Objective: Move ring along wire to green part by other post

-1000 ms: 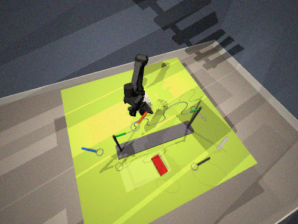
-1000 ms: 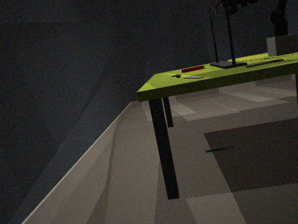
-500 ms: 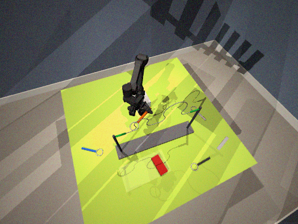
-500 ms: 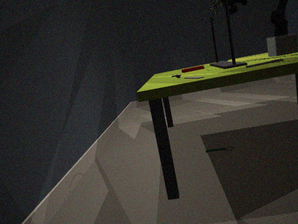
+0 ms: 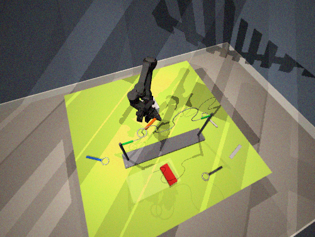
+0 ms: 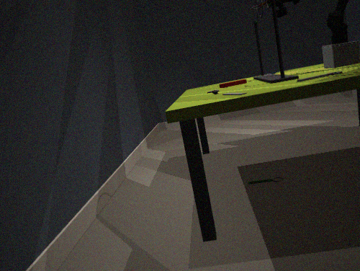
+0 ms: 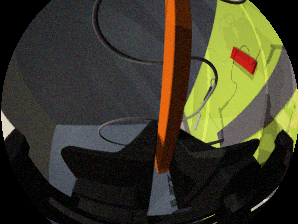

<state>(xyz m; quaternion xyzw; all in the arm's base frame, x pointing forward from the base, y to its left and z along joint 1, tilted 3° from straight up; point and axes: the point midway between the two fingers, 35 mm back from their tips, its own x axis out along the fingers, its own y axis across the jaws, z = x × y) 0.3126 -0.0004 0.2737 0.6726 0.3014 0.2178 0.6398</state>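
Now: gripper tip 8 cm to the left of the orange-handled ring and 3 cm short of it. Round my gripper tip: blue-handled ring: 45 cm to the right, 39 cm below, 3 cm ahead; red block: 39 cm below, 23 cm ahead, 2 cm to the left; dark-handled ring: 39 cm below, 32 cm to the left, 29 cm ahead.
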